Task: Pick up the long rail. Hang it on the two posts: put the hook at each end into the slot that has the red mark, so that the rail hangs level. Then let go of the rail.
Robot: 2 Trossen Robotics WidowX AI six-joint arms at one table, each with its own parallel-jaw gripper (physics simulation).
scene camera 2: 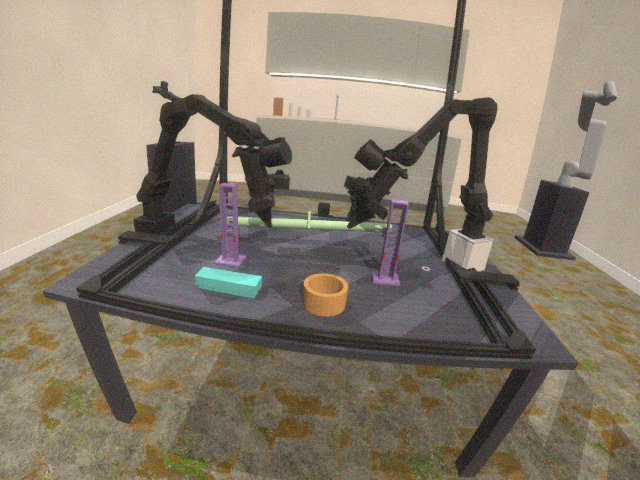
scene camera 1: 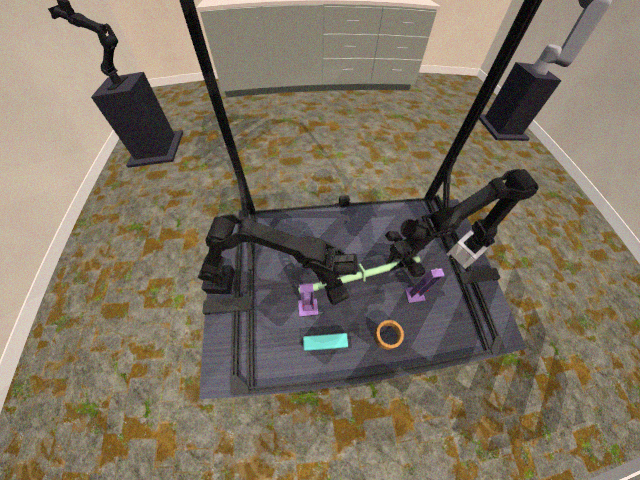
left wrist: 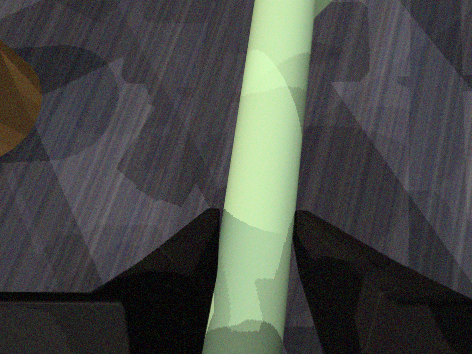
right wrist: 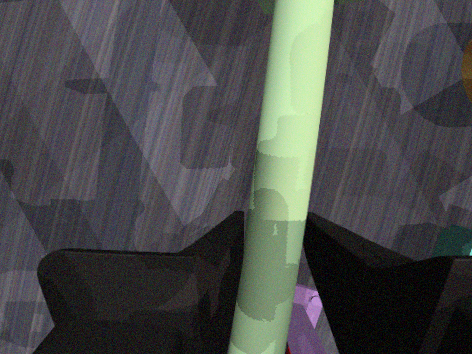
Scene:
The left gripper grips a pale green rail. The right gripper grips the pale green rail. A teal block rests on the table. An orange ring rests on the table.

